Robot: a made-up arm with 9 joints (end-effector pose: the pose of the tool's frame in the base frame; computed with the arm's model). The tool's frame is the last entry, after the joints. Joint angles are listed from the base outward.
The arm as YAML. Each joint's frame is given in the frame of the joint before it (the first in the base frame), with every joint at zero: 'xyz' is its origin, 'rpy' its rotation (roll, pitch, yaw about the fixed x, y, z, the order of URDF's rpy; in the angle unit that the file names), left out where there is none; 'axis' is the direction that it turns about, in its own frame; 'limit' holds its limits. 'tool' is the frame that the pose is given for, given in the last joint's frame.
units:
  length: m
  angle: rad
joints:
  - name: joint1
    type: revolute
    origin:
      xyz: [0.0, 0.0, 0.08]
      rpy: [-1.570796, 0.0, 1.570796]
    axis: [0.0, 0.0, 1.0]
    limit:
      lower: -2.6
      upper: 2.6
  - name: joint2
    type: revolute
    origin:
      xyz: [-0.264, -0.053, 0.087]
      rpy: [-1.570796, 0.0, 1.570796]
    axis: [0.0, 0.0, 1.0]
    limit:
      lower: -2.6
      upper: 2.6
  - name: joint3
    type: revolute
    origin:
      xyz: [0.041, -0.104, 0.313]
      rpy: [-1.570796, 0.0, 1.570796]
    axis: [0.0, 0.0, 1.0]
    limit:
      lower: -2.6
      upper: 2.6
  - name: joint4
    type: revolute
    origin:
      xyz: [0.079, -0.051, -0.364]
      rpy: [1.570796, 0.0, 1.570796]
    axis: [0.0, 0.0, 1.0]
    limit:
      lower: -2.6
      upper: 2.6
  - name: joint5
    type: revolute
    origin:
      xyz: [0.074, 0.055, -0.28]
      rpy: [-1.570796, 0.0, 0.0]
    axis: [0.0, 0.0, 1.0]
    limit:
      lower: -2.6
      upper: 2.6
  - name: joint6
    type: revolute
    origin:
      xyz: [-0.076, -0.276, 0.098]
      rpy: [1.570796, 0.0, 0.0]
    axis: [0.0, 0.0, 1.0]
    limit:
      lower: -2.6
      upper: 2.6
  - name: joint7
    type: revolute
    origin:
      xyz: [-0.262, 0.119, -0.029]
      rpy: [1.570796, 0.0, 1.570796]
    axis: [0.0, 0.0, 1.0]
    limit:
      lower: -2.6
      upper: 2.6
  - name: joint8
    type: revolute
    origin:
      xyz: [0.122, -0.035, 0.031]
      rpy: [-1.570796, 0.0, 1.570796]
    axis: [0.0, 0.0, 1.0]
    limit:
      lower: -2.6
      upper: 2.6
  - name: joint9
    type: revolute
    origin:
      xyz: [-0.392, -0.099, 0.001]
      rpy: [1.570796, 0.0, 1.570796]
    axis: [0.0, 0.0, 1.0]
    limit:
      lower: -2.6
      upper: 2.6
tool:
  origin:
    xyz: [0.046, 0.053, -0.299]
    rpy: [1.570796, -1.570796, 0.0]
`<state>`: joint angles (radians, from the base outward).
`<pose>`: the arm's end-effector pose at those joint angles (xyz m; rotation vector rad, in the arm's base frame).
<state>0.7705 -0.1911 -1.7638 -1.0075 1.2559 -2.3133 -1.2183 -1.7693 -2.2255</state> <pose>0.6111 -0.2191 -0.3011 -0.8784 0.7762 -2.6742</pose>
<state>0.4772 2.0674 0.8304 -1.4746 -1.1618 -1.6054 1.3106 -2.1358 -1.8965</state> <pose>0.2134 -0.4196 -0.5751 -1.8077 -1.0059 -1.7592</pose>
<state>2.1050 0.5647 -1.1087 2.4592 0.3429 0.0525 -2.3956 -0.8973 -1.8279</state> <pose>0.6842 0.3521 0.8457 0.4973 -1.5608 -2.0571</pose>
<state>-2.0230 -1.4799 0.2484 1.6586 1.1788 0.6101 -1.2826 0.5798 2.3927</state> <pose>-0.3615 -0.2150 -0.9260 0.7413 0.2162 1.6772</pose>
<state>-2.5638 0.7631 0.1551 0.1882 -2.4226 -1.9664 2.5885 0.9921 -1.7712</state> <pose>-0.1629 1.3756 0.3868 0.3504 1.0480 -1.6598</pose>
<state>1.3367 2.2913 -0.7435 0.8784 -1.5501 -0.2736 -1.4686 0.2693 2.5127</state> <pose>0.4851 0.2980 0.3354 -1.5695 1.1245 -1.5235</pose>
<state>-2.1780 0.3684 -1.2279 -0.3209 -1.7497 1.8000 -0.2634 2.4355 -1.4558</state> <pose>-0.8602 0.1820 0.2662 -1.0870 -0.3987 0.5227</pose>
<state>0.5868 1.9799 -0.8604 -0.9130 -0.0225 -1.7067 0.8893 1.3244 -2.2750</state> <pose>0.7261 -0.5184 0.7124 -0.5671 -2.3464 1.4089</pose>
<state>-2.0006 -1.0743 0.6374 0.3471 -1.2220 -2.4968 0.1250 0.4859 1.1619</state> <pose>-0.7762 -0.1272 -0.5765 0.5474 0.2282 0.9855</pose>
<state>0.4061 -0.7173 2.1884 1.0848 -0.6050 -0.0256 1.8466 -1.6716 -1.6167</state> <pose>-0.2792 -0.9718 -0.9231 -2.2262 -1.4553 -1.5692</pose>
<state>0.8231 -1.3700 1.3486 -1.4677 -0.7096 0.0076 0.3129 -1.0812 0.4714</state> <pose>-0.0805 -0.4134 1.5599 -0.4182 1.5239 1.1722</pose>
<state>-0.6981 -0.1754 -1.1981 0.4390 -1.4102 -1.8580 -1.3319 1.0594 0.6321</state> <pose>-0.5416 0.2382 -0.3878 -0.4750 0.4559 -1.4265</pose>
